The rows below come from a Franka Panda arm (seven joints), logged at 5 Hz.
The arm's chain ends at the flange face. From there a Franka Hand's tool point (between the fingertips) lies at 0.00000 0.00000 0.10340 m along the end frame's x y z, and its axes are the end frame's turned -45 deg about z.
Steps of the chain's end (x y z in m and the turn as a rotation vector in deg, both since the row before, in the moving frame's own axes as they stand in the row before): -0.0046, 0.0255, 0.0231, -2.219, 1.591, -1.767; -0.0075, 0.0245, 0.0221, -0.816, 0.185, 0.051
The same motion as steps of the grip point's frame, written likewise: -0.0220, 0.0197, 0.0230, -2.694, -0.444, -1.767; -0.0234, 0.0133, 0.0221, -0.708, -0.446, 0.051
